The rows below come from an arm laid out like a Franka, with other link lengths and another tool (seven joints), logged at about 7 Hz.
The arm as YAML. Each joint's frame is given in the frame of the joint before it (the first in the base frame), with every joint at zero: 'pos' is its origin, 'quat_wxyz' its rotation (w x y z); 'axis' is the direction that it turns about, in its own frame. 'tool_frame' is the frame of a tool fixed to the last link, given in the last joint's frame.
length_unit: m
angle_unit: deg
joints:
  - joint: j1
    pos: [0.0, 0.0, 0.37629]
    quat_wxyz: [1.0, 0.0, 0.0, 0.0]
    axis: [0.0, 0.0, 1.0]
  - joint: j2
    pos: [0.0, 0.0, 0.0]
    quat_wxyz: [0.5, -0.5, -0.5, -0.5]
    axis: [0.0, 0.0, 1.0]
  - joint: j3
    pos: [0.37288, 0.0, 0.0]
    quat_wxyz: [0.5, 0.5, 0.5, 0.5]
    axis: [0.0, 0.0, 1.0]
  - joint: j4
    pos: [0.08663, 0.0, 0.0]
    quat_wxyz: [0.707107, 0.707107, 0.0, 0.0]
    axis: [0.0, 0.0, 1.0]
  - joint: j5
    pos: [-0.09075, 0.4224, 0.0]
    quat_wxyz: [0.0, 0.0, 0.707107, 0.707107]
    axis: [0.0, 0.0, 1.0]
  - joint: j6
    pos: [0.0, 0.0, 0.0]
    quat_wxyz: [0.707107, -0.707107, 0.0, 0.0]
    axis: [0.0, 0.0, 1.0]
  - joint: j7
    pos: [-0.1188, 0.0, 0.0]
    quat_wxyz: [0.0, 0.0, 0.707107, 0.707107]
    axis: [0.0, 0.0, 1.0]
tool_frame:
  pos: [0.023, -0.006, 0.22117]
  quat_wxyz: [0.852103, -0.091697, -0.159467, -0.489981]
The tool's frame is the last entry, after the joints.
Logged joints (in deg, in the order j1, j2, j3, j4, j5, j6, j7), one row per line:
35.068 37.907 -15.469 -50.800 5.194 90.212 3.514
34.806 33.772 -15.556 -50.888 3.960 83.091 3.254
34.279 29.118 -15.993 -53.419 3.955 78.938 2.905
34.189 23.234 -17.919 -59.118 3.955 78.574 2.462
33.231 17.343 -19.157 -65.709 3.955 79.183 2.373
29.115 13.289 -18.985 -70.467 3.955 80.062 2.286
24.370 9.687 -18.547 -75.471 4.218 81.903 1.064
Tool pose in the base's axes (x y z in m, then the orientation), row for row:
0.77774 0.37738 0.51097 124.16 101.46 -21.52
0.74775 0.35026 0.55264 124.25 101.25 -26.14
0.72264 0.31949 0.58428 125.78 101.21 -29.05
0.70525 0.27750 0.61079 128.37 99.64 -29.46
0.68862 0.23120 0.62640 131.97 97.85 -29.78
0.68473 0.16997 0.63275 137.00 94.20 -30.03
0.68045 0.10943 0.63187 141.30 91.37 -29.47
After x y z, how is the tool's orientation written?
As a rotation vector, in degrees.
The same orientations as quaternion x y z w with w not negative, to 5 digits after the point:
0.75778 0.61924 -0.13134 0.15833
0.75609 0.61613 -0.15907 0.15301
0.75935 0.61102 -0.17538 0.13886
0.77077 0.59827 -0.17689 0.12922
0.78529 0.58226 -0.17721 0.11350
0.80712 0.55497 -0.17692 0.09627
0.82449 0.53315 -0.17196 0.07994

